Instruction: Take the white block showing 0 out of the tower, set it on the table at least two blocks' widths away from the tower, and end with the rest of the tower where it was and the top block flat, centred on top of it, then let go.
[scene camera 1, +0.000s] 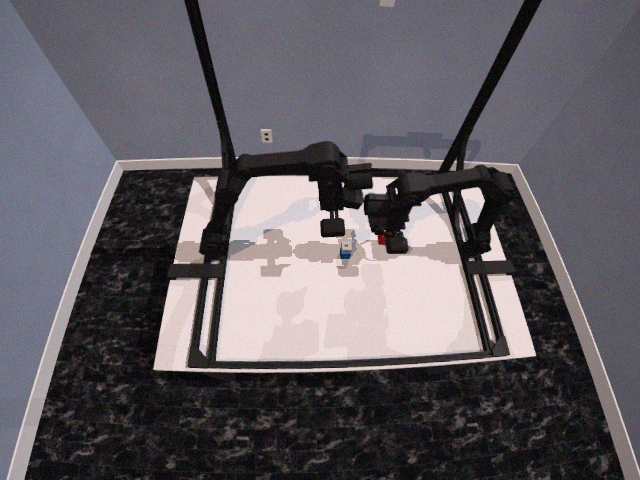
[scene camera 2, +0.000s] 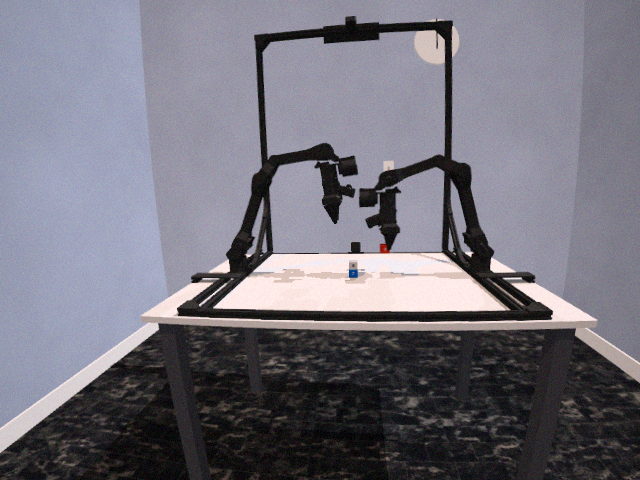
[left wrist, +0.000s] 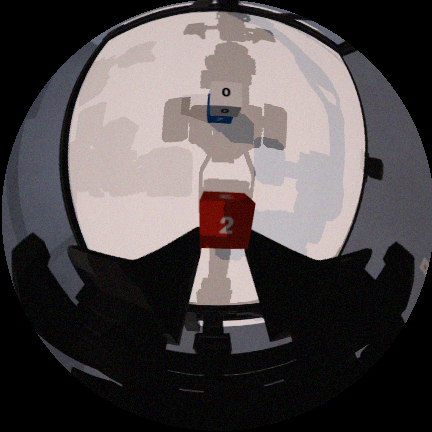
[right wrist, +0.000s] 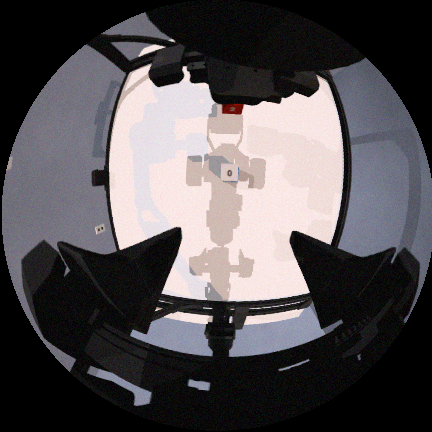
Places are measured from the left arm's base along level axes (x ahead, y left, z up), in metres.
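Where they show: left gripper, between the fingertips: (scene camera 1: 387, 238) (scene camera 2: 388, 249) (left wrist: 222, 232); right gripper, between the fingertips: (scene camera 1: 332, 221) (scene camera 2: 336, 222) (right wrist: 237, 234); left arm's base, origin of its link: (scene camera 1: 470, 250) (scene camera 2: 480, 270) (left wrist: 212, 315); right arm's base, origin of its link: (scene camera 1: 215, 251) (scene camera 2: 238, 271) (right wrist: 220, 310).
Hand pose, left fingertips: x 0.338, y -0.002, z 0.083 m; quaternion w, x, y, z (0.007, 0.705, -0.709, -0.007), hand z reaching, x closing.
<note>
Things, the pixels of their centre, and the offset from my left fingertips. "pt": a spot on its surface instead. Level surfaces: height alone.
- blue block, middle of its body: (left wrist: 219, 108) (scene camera 1: 345, 252) (scene camera 2: 353, 272) dx +0.130, dy +0.005, dz -0.088 m
- black frame, a spot on its surface: (scene camera 2: 361, 314) pt dx +0.107, dy +0.381, dz -0.083 m
- white table top, height of its surface: dz -0.102 m
- small dark box, a spot on its surface: (left wrist: 374, 168) (right wrist: 100, 175) (scene camera 2: 356, 246) pt dx +0.116, dy -0.355, dz -0.066 m
The white block showing 0 (scene camera 1: 346, 244) (scene camera 2: 353, 264) (left wrist: 226, 92) (right wrist: 229, 173) sits on the blue block (scene camera 1: 345, 254) (scene camera 2: 353, 273) (left wrist: 220, 119) near the middle of the table. My left gripper (scene camera 2: 388, 246) (left wrist: 222, 232) is shut on the red block showing 2 (scene camera 1: 381, 239) (scene camera 2: 384, 248) (left wrist: 226, 220) (right wrist: 232, 109). It holds the red block above the table, to the right of the two stacked blocks in both scene views. My right gripper (scene camera 1: 333, 223) (scene camera 2: 336, 221) (right wrist: 237, 234) is open and empty, above and a little left of the stack in the scene views.
A black frame (scene camera 1: 346, 362) (scene camera 2: 361, 314) runs round the white table top (scene camera 1: 289, 330) (scene camera 2: 268, 299). A small dark box (scene camera 2: 355, 246) (left wrist: 374, 168) (right wrist: 99, 177) is at the frame's far side. The two wrists are close together above the middle.
</note>
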